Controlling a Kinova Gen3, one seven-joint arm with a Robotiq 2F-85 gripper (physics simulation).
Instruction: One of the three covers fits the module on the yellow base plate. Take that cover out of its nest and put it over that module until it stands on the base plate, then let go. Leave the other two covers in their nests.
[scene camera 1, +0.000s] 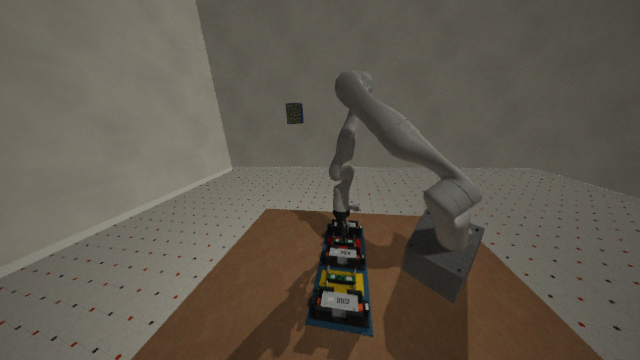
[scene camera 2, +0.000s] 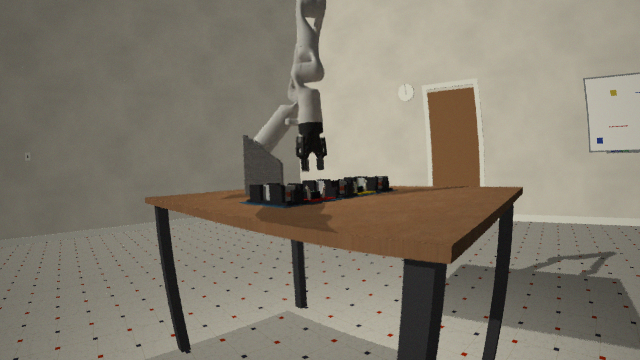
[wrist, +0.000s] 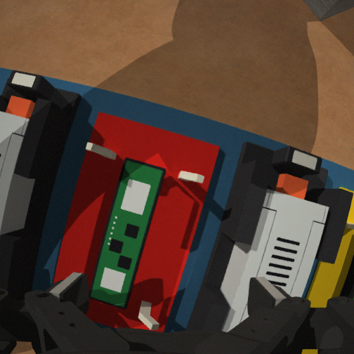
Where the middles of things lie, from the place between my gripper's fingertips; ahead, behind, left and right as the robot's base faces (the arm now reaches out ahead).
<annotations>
The red base plate (wrist: 179, 204) lies 1 cm behind my hand, 4 cm to the right of it and 8 cm below it.
</annotations>
